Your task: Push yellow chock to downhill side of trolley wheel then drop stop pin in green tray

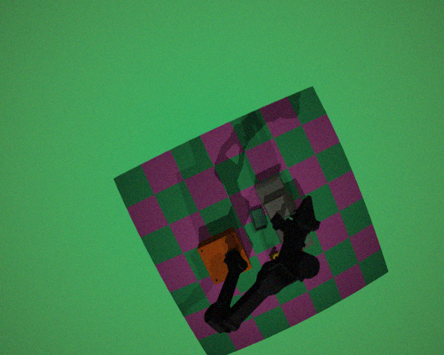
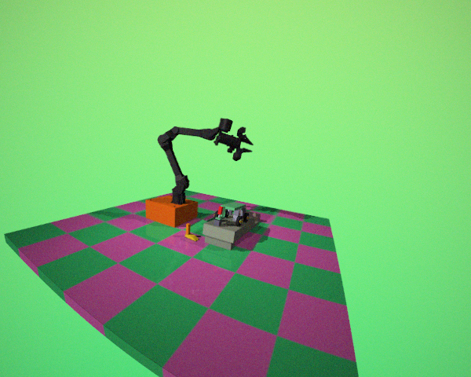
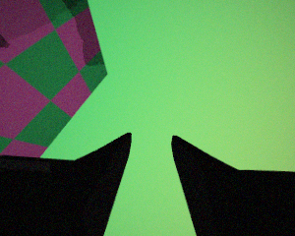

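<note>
Right now my gripper tip is 7 cm past the red-headed stop pin, 32 cm to the left of it and 31 cm above it. Also, from my gripper tip: grey ramp: 3 cm behind, 21 cm to the right, 39 cm below; then green tray: 14 cm behind, 11 cm to the right, 45 cm below; then trolley: 3 cm behind, 22 cm to the right, 33 cm below.
</note>
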